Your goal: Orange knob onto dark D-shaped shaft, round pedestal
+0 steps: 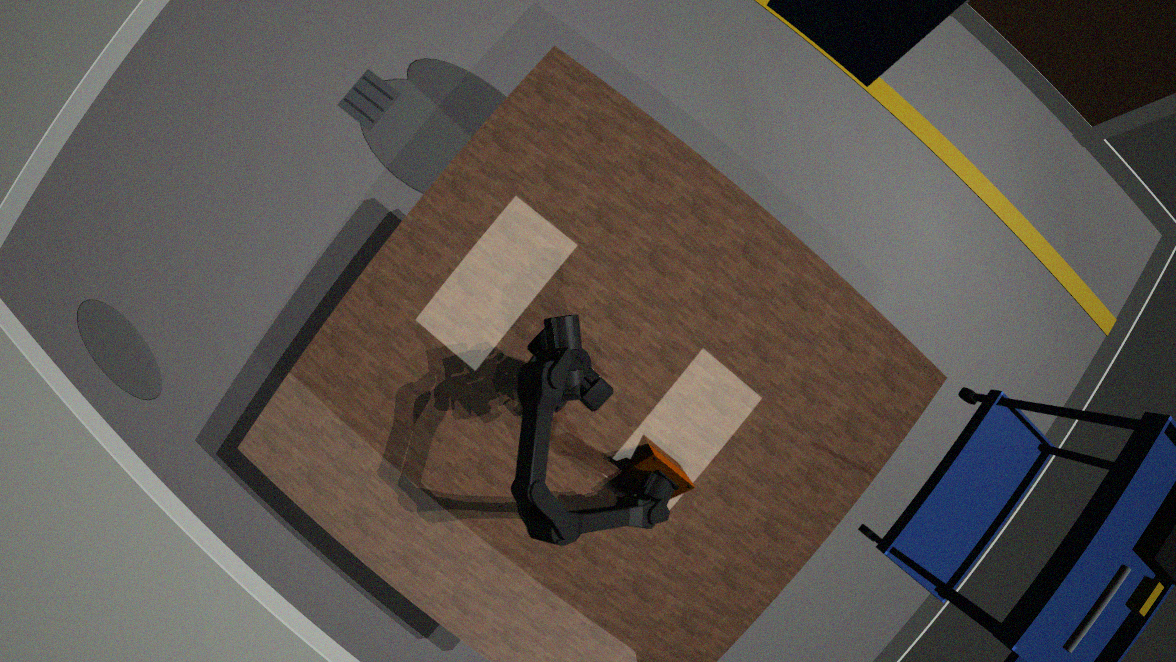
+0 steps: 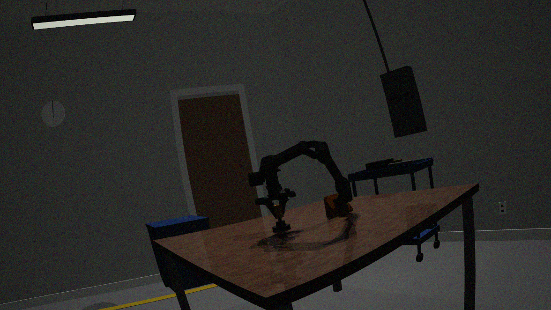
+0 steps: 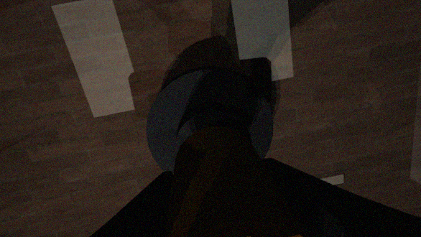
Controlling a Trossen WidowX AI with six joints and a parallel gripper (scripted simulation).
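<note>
The orange knob is 20 mm above my gripper tip. The rest, counted from my gripper tip: round dark pedestal 40 mm below.
</note>
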